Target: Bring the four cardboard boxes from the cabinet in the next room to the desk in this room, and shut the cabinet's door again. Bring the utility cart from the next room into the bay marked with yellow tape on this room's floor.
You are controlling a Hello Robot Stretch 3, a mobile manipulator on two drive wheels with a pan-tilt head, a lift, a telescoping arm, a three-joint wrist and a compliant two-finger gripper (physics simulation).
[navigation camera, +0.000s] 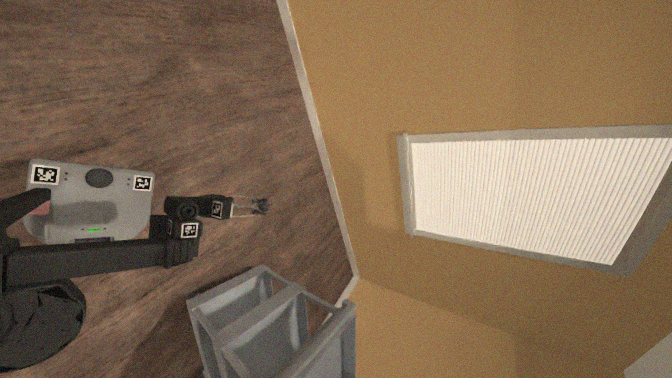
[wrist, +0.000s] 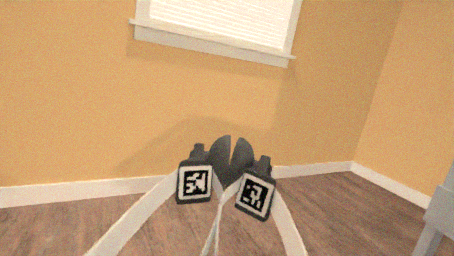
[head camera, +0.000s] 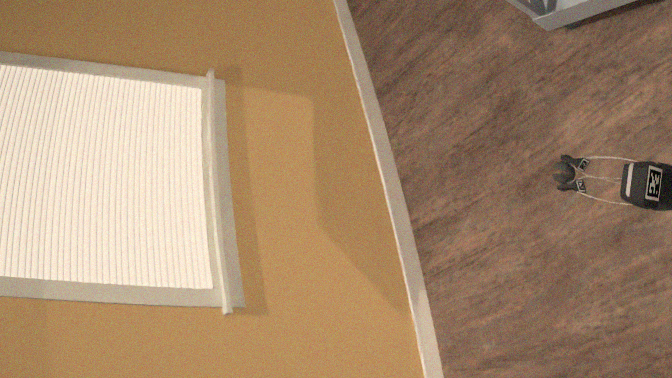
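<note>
My gripper [head camera: 565,173] [navigation camera: 261,206] [wrist: 232,155] is shut, its dark fingertips together with no object between them, above the brown wood floor. The grey utility cart [navigation camera: 257,309] stands on the floor near the room corner, at the bottom middle of the navigation view. Part of the cart also shows at the top right of the head view [head camera: 575,15] and at the right edge of the wrist view [wrist: 442,205]. The gripper is apart from it. The cardboard boxes, the cabinet, the desk and the yellow tape bay do not show.
An orange wall [head camera: 300,340] [navigation camera: 360,75] [wrist: 65,100] with a white-framed window [head camera: 115,175] [navigation camera: 525,195] [wrist: 220,17] stands ahead of the gripper. A white baseboard [head camera: 382,145] [wrist: 75,189] runs along it to the corner. My base [navigation camera: 135,210] is at the left of the navigation view.
</note>
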